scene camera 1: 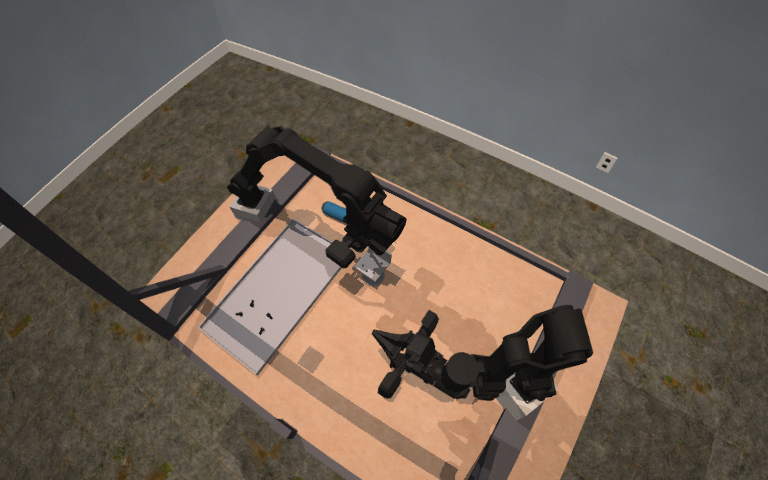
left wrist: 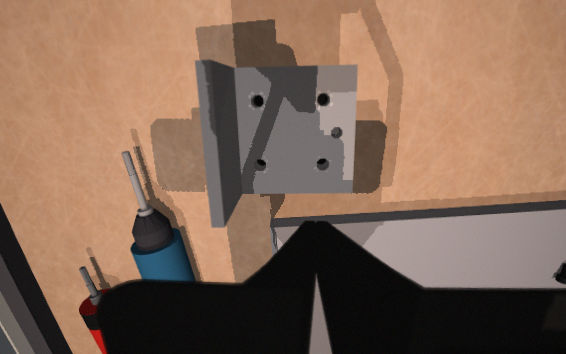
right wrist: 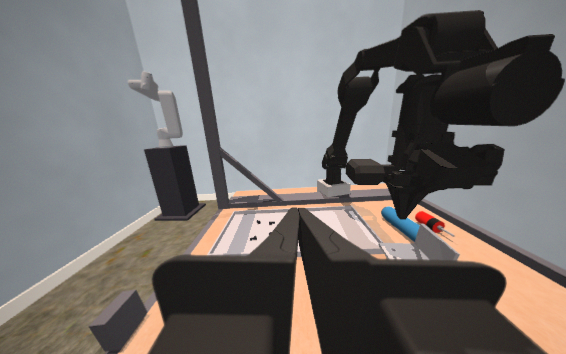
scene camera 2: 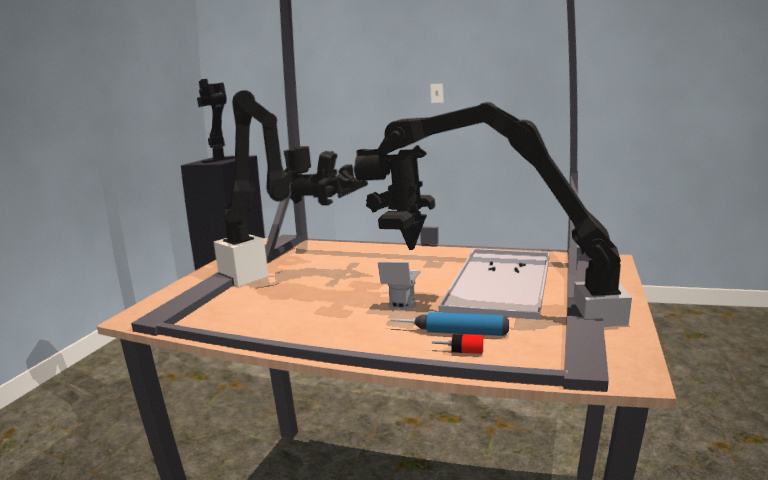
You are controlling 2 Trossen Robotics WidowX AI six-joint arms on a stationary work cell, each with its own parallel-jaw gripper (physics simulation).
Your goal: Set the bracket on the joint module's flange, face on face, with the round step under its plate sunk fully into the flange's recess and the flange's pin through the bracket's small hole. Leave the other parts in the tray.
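Frame: origin at the left arm's base, x ahead, y left, z up, level; metres.
Where they show: left gripper, fingertip midpoint: (scene camera 1: 361, 250) (left wrist: 314, 232) (right wrist: 401, 218) (scene camera 2: 411, 249); right gripper, fingertip midpoint: (scene camera 1: 372, 331) (right wrist: 297, 214) (scene camera 2: 367, 183); left arm's base at its link origin: (scene camera 1: 250, 197) (right wrist: 333, 181) (scene camera 2: 602, 289); right arm's base at its link origin: (scene camera 1: 528, 384) (scene camera 2: 238, 240).
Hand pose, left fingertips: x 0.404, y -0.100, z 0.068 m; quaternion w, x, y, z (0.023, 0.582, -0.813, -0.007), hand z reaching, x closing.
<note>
Things, the pixels of their centre, and the offset from my left fingertips. "pt": a spot on its surface instead.
- grey L-shaped bracket at the middle of its body: (left wrist: 290, 138) (right wrist: 412, 250) (scene camera 2: 399, 269) (scene camera 1: 372, 261) 0.028 m ahead, 0.000 m left, 0.045 m down
- grey joint module at the middle of its body: (left wrist: 290, 122) (scene camera 2: 401, 292) (scene camera 1: 372, 270) 0.026 m ahead, 0.000 m left, 0.099 m down
- small hole at a spot on its surface: (left wrist: 336, 132) pt 0.018 m ahead, 0.025 m right, 0.067 m down
- shallow tray at the middle of its body: (left wrist: 488, 306) (scene camera 2: 501, 278) (scene camera 1: 275, 290) (right wrist: 294, 227) 0.214 m back, 0.132 m right, 0.123 m down
- blue driver at the middle of its body: (left wrist: 170, 279) (scene camera 2: 449, 323) (right wrist: 415, 233) 0.076 m back, 0.145 m left, 0.111 m down
- red driver at the middle of its body: (left wrist: 101, 308) (scene camera 2: 457, 343) (right wrist: 435, 225) 0.089 m back, 0.228 m left, 0.114 m down
The grey L-shaped bracket (scene camera 1: 370, 264) (scene camera 2: 394, 272) (left wrist: 295, 145) (right wrist: 400, 251) sits on top of the grey joint module (scene camera 2: 400, 296), its plate lying about level and its wall upright. In the left wrist view the plate shows four larger holes, and something grey shows in the small hole (left wrist: 336, 132). The step and recess are hidden under the plate. My left gripper (scene camera 2: 411, 247) (left wrist: 314, 232) (right wrist: 401, 218) is shut and empty, above the bracket and apart from it. My right gripper (scene camera 1: 374, 332) (scene camera 2: 365, 182) (right wrist: 297, 214) is shut and empty, in the air away from the bracket.
The shallow tray (scene camera 1: 229, 294) (scene camera 2: 491, 310) holds several small black screws (scene camera 1: 261, 330) (scene camera 2: 516, 270). A blue driver (scene camera 2: 467, 323) (left wrist: 162, 262) (right wrist: 400, 223) and a red driver (scene camera 2: 471, 344) (right wrist: 429, 221) lie beside the module. Dark frame bars (scene camera 2: 339, 355) edge the table.
</note>
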